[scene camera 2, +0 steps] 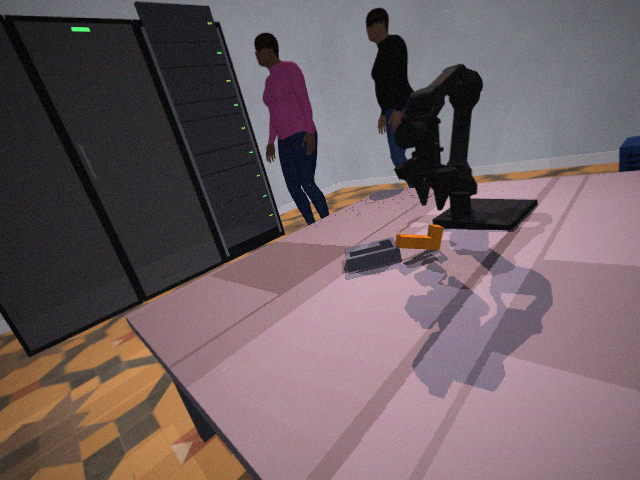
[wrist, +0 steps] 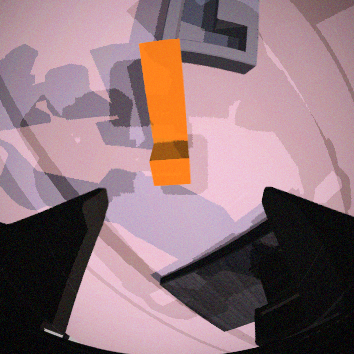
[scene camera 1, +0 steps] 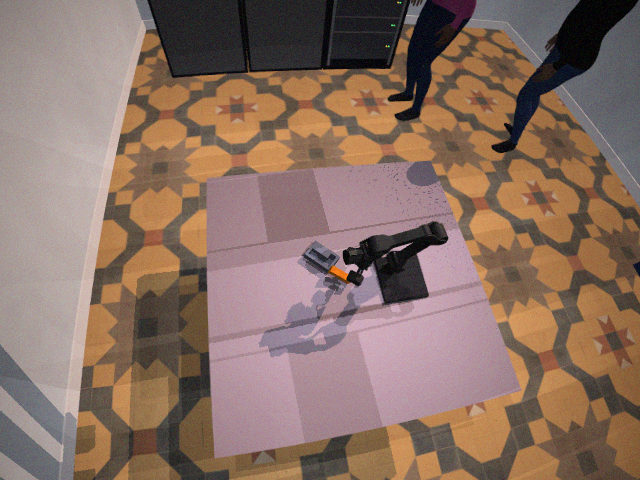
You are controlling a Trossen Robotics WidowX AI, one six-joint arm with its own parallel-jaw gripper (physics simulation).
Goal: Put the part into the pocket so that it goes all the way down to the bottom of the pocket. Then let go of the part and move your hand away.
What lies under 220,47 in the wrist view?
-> A grey pocket block.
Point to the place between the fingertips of my gripper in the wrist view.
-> At 186,195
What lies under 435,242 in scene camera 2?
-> An orange L-shaped part.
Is my gripper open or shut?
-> Open.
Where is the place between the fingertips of my gripper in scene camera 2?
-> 431,207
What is my gripper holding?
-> Nothing.
